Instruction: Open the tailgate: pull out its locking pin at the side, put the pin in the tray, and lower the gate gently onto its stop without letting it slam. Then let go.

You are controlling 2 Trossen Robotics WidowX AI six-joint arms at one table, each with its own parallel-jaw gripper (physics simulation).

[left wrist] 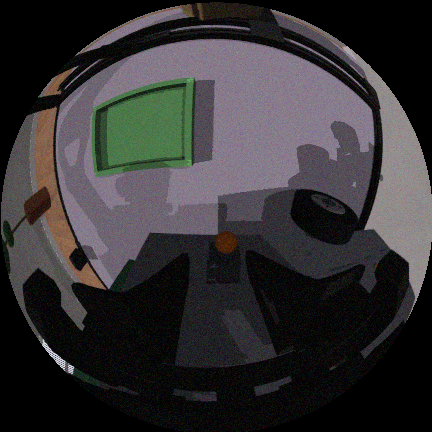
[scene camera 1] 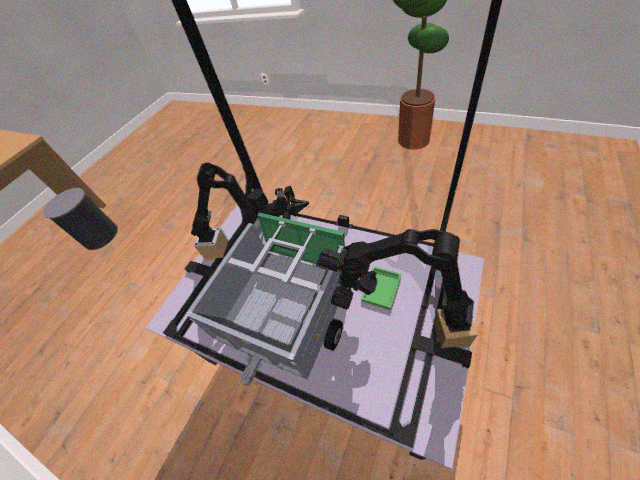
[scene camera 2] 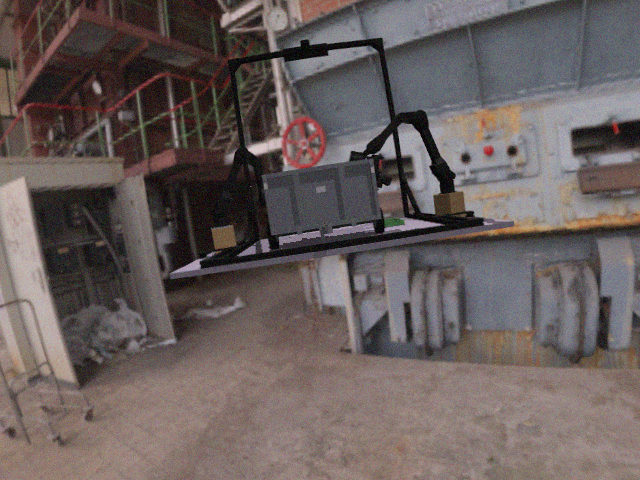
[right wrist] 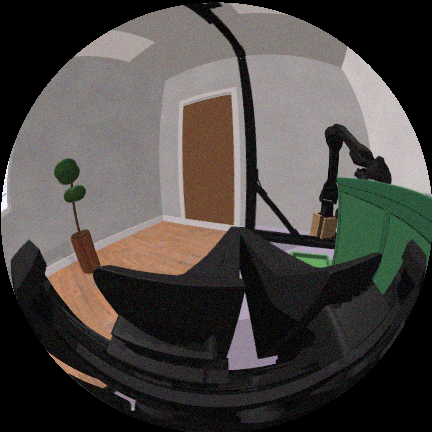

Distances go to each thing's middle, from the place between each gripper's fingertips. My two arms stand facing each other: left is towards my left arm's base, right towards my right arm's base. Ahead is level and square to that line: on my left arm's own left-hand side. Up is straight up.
The green tray [scene camera 1: 387,281] lies 11 cm behind my left hand, 10 cm to the left of it and 11 cm below it. The rest, counted from my left hand: grey truck bed [scene camera 1: 279,310]: 14 cm ahead, 20 cm to the right, 3 cm above.
Right now the grey truck bed is 39 cm ahead of my right hand, 5 cm to the left of it and 9 cm below it. Also, from my right hand: green tray (14 cm ahead, 35 cm to the left, 23 cm below).
